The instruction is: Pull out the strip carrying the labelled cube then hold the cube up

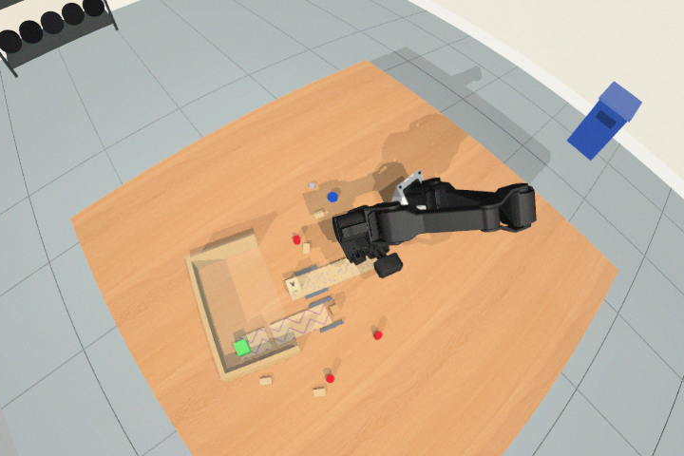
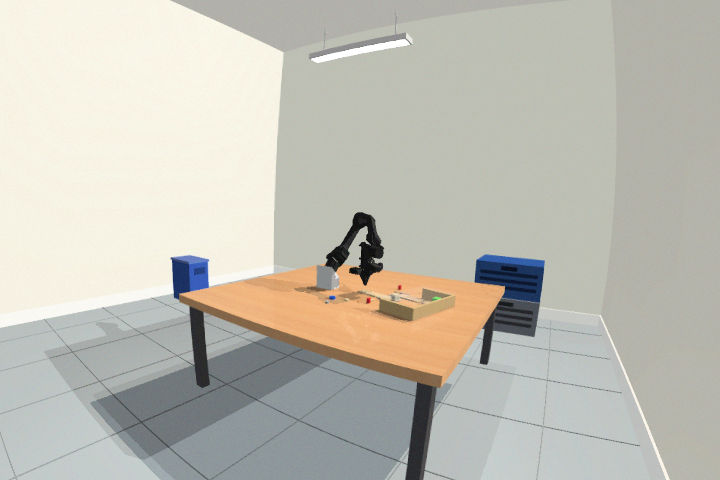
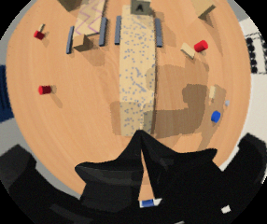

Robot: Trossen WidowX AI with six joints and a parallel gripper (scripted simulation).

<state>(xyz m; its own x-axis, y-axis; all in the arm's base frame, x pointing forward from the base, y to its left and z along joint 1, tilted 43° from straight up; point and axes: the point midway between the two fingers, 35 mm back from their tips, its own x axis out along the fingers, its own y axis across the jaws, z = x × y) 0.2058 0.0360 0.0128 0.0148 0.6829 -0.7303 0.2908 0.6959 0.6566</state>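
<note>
My gripper tip is now 10 cm short of the speckled one-piece strip, 3 cm to the left of it and 3 cm above it. From my gripper tip the other things lie so: labelled cube (20 cm ahead, 7 cm to the right, 2 cm below); then blue peg (6 cm behind, 21 cm to the right, 3 cm below); then grey peg (4 cm behind, 28 cm to the right, 3 cm below).
</note>
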